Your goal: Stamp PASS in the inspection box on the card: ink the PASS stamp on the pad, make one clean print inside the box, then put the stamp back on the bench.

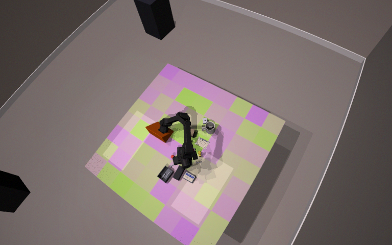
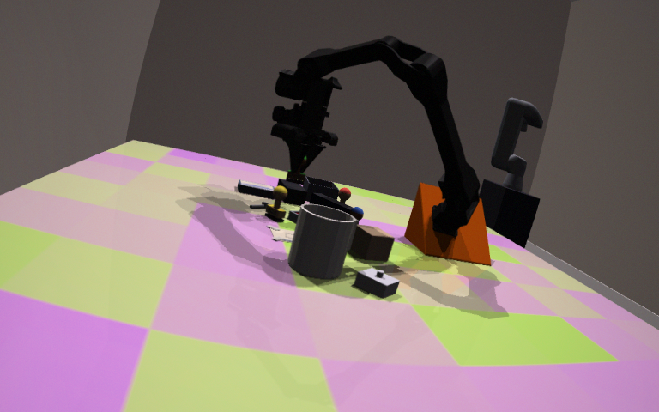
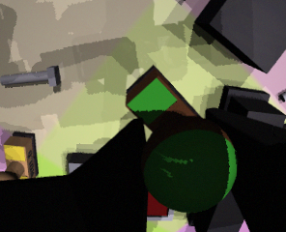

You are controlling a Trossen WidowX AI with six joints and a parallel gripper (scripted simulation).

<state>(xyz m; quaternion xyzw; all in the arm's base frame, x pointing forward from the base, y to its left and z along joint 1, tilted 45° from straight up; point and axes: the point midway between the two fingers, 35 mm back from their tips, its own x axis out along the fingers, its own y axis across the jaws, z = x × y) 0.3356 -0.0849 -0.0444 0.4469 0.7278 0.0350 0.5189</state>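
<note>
Now: gripper tip 10 cm past the dark block, 1 cm to the right of it and 7 cm above it. Round my gripper tip: green-knobbed stamp: right at my gripper tip; then red ink pad: 5 cm behind, 9 cm to the left, 8 cm below; then yellow-knobbed stamp: 3 cm ahead, 12 cm to the left, 6 cm below.
</note>
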